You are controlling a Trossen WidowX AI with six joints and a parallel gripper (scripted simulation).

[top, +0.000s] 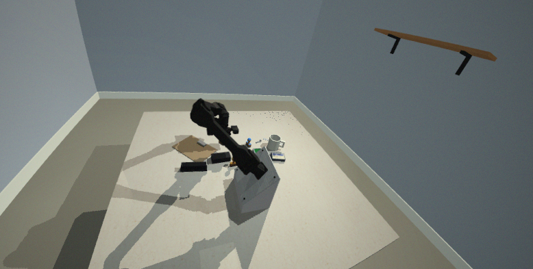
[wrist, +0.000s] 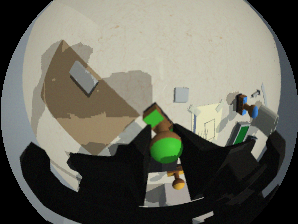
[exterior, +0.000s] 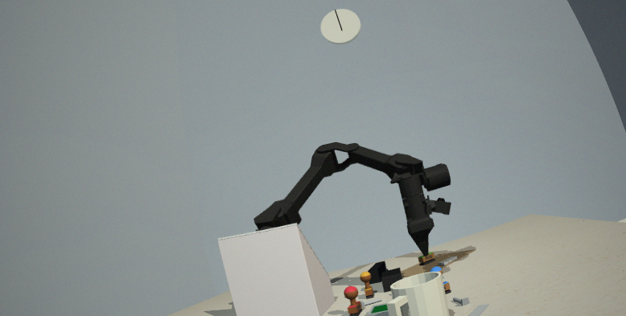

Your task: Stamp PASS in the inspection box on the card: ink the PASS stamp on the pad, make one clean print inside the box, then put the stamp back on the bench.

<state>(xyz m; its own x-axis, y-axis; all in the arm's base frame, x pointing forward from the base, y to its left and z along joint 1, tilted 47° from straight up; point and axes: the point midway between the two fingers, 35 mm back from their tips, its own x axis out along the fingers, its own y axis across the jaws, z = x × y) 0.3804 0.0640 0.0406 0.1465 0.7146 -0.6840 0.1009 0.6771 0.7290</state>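
Right now the ink pad is 11 cm behind my gripper tip, 22 cm to the right of it and 6 cm below it. Round my gripper tip: cream card (6 cm behind, 10 cm to the right, 6 cm below); then orange-knobbed stamp (16 cm behind, 3 cm to the right, 4 cm below); then blue-knobbed stamp (1 cm behind, 18 cm to the right, 4 cm below).
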